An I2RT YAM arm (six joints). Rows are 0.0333 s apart.
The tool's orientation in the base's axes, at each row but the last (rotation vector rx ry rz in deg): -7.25 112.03 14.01; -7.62 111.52 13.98; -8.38 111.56 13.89; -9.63 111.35 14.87; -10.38 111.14 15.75; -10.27 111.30 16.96; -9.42 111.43 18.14; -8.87 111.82 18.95; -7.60 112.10 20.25; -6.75 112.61 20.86; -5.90 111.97 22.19
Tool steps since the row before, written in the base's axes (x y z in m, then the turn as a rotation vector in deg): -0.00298 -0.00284 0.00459 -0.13 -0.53 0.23; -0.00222 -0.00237 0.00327 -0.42 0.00 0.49; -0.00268 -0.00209 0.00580 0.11 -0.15 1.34; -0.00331 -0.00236 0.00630 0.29 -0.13 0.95; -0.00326 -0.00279 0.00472 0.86 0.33 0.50; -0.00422 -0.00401 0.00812 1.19 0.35 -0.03; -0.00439 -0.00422 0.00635 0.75 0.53 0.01; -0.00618 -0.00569 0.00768 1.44 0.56 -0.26; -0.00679 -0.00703 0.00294 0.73 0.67 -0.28; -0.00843 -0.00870 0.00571 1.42 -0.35 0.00; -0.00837 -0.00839 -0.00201 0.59 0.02 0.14
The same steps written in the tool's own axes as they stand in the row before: -0.00315 -0.00165 -0.00504 -0.18 -0.46 -0.32; -0.00224 -0.00149 -0.00374 -0.29 0.14 -0.56; -0.00438 -0.00087 -0.00503 -1.28 -0.03 -0.43; -0.00460 -0.00085 -0.00586 -0.99 -0.10 -0.12; -0.00316 -0.00135 -0.00537 -0.78 0.15 0.68; -0.00596 -0.00174 -0.00783 -0.42 0.02 1.17; -0.00430 -0.00197 -0.00742 -0.28 0.31 0.82; -0.00487 -0.00260 -0.00996 -0.30 0.12 1.53; -0.00044 -0.00441 -0.00920 0.01 0.40 0.95; -0.00242 -0.00503 -0.01218 -0.62 -0.68 1.14; 0.00435 -0.00628 -0.00928 -0.37 -0.10 0.47
